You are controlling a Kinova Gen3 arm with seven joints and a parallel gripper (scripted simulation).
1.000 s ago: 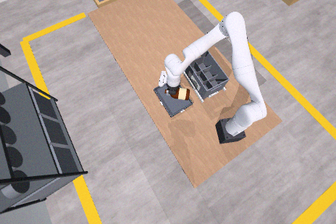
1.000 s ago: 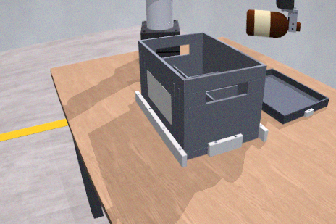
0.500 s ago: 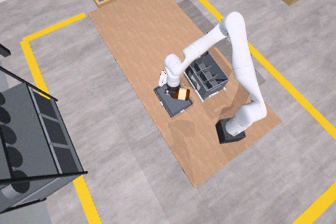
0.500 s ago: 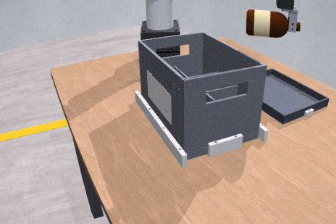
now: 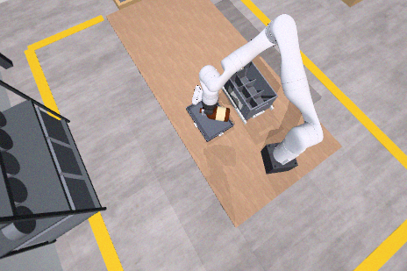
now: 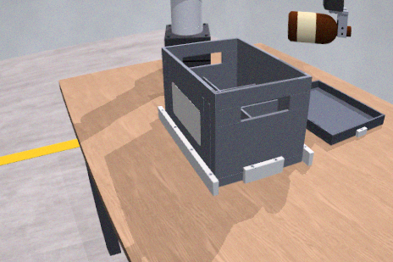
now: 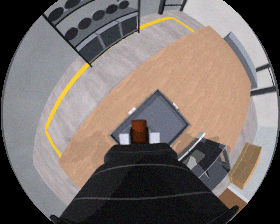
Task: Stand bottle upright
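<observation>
Now: the brown bottle 3 cm behind my hand, 4 cm to the right of it and 1 cm below it. Round my hand: dark grey tray 2 cm ahead, 5 cm to the right, 19 cm below; dark grey crate 4 cm ahead, 32 cm to the right, 12 cm below.
</observation>
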